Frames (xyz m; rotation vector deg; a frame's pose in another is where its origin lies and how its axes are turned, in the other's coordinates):
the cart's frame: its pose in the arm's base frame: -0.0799 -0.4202 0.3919 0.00 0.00 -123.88
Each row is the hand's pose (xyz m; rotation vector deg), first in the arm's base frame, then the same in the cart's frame.
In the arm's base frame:
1: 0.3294 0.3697 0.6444 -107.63 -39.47 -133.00
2: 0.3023 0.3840 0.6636 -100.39 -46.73 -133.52
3: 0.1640 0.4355 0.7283 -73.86 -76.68 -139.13
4: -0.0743 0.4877 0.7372 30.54 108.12 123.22
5: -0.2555 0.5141 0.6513 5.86 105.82 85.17
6: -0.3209 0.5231 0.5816 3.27 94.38 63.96
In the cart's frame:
1: -0.8839 -0.1005 0.2525 -11.54 -82.92 -41.33
2: -0.8807 -0.1310 0.2717 -4.39 -81.07 -39.64
3: -0.8464 -0.2745 0.3364 23.78 -73.13 -42.58
4: -0.7569 -0.5015 0.3453 64.30 -61.73 -59.54
5: -0.6778 -0.6666 0.2594 92.33 -55.98 -90.25
6: -0.6488 -0.7259 0.1897 98.47 -56.96 -114.89

